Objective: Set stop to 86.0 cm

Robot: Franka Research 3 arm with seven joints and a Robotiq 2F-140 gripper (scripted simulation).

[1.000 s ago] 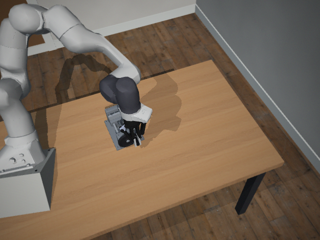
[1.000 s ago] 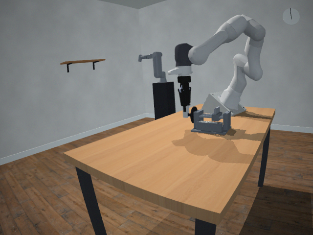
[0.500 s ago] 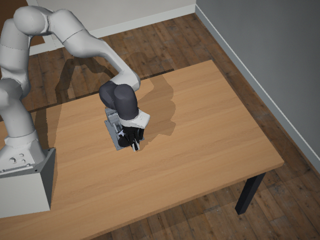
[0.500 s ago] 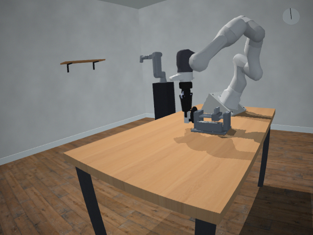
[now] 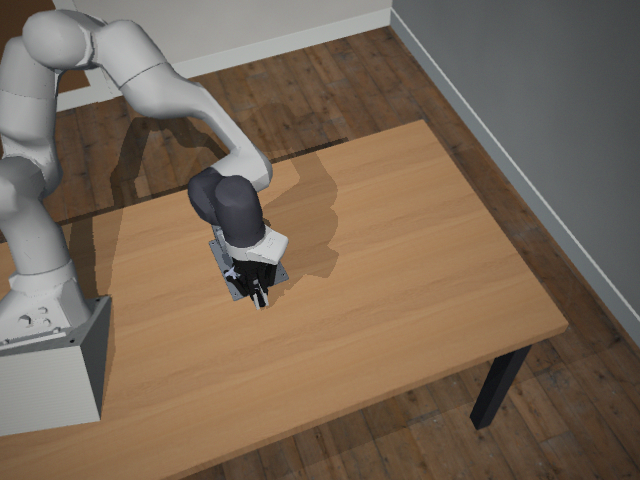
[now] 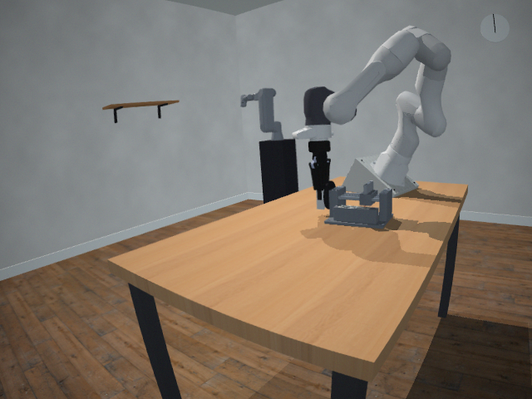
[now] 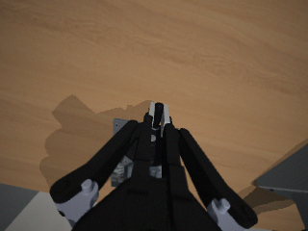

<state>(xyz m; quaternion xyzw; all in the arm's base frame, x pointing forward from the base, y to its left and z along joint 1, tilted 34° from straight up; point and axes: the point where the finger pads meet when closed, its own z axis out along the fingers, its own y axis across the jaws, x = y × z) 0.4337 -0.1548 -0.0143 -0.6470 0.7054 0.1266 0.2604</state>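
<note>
My gripper is now 2 cm to the right of the black handwheel and 1 cm above it. The rest, counted from my hand: sliding stop block (2 cm ahead, 18 cm to the left, 3 cm above).
</note>
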